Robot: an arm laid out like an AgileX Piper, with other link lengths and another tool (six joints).
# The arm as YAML. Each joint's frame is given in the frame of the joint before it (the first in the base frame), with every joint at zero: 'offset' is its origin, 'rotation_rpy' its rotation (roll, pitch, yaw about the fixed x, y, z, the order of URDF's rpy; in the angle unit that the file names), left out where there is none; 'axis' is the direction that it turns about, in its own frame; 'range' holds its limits. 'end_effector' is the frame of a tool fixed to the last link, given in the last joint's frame.
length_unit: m
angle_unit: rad
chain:
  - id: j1
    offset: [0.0, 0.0, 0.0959]
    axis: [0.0, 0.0, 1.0]
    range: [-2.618, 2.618]
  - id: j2
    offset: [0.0, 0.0, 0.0]
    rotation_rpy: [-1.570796, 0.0, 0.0]
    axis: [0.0, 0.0, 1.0]
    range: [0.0, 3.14]
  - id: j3
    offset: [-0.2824, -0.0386, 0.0]
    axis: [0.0, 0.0, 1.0]
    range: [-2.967, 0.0]
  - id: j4
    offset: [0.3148, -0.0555, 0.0]
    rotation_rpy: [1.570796, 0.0, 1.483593]
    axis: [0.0, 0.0, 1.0]
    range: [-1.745, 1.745]
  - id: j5
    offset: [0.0, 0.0, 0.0]
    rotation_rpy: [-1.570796, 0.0, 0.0]
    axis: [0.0, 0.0, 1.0]
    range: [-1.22, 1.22]
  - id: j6
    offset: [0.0, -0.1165, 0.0]
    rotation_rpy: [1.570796, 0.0, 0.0]
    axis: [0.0, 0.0, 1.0]
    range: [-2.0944, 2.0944]
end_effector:
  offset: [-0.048, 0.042, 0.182]
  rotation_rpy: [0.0, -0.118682, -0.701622]
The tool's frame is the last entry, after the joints.
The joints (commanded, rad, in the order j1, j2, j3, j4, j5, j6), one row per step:
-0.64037, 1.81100, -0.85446, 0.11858, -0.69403, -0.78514
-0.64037, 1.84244, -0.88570, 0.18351, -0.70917, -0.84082
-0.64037, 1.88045, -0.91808, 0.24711, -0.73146, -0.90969
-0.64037, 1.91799, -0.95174, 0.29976, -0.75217, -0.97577
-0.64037, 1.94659, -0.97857, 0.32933, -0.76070, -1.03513
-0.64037, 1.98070, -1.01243, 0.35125, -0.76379, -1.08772
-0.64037, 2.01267, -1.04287, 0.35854, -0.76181, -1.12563
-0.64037, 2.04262, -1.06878, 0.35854, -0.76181, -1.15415
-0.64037, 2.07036, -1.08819, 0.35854, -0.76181, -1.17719
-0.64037, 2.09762, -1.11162, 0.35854, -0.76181, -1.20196
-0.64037, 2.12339, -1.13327, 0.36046, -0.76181, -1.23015
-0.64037, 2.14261, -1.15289, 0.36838, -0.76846, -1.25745
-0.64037, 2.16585, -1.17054, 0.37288, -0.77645, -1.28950
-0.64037, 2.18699, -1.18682, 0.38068, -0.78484, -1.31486
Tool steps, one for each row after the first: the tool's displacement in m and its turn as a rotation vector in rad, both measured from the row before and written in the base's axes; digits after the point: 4 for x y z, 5 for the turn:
0.0002, -0.0165, -0.0011, -0.01716, 0.00112, -0.04150
-0.0003, -0.0166, -0.0044, -0.02792, 0.01278, -0.04065
0.0003, -0.0148, -0.0047, -0.03033, 0.01761, -0.03407
0.0014, -0.0090, -0.0061, -0.02878, 0.02926, -0.01588
0.0036, -0.0084, -0.0076, -0.02439, 0.02997, -0.01001
0.0047, -0.0051, -0.0087, -0.01757, 0.02867, 0.00035
0.0045, -0.0034, -0.0087, -0.01538, 0.02511, 0.00429
0.0030, -0.0023, -0.0104, -0.00938, 0.02434, 0.00360
0.0038, -0.0030, -0.0082, -0.01313, 0.02204, 0.00401
0.0030, -0.0029, -0.0085, -0.01410, 0.02418, 0.00317
0.0020, -0.0044, -0.0032, -0.01838, 0.01386, -0.00317
0.0015, -0.0035, -0.0070, -0.02038, 0.02297, -0.00014
0.0009, -0.0038, -0.0058, -0.01532, 0.01594, -0.00400

